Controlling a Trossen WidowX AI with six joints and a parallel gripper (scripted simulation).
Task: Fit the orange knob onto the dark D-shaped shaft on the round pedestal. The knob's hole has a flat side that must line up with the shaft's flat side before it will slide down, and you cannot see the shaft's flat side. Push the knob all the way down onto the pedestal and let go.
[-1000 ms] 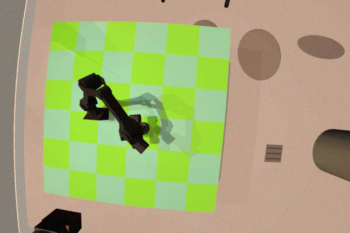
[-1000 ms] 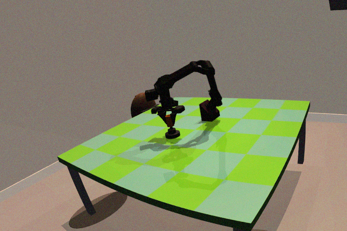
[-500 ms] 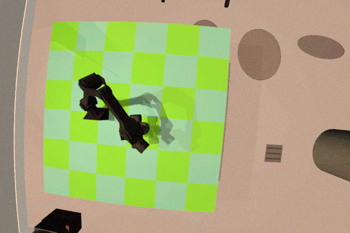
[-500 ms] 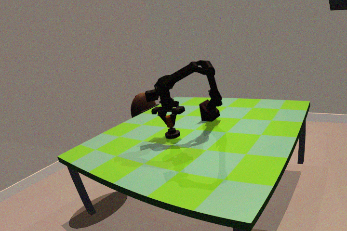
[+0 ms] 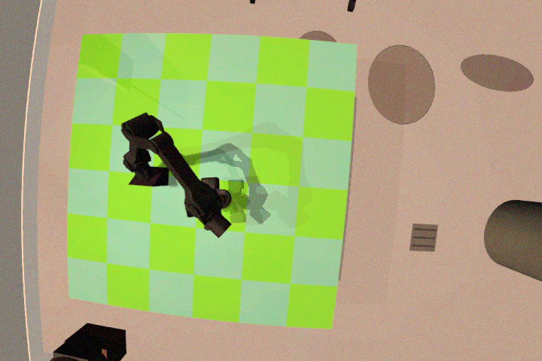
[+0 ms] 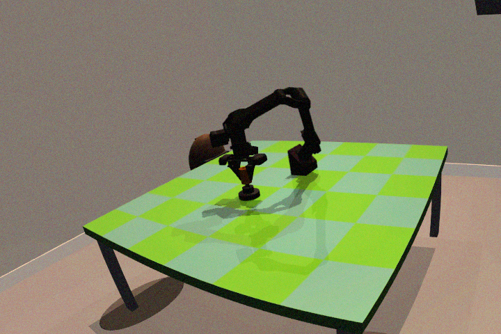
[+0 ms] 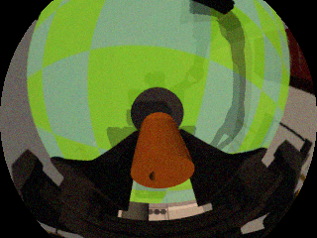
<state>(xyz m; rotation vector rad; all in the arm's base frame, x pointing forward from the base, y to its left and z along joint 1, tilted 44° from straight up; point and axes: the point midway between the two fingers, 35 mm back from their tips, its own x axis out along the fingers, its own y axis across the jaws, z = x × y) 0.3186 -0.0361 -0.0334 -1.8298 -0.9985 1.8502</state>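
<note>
The orange knob lies 2 cm above my gripper tip. From my gripper tip the other things lie so: dark round pedestal (4 cm below).
</note>
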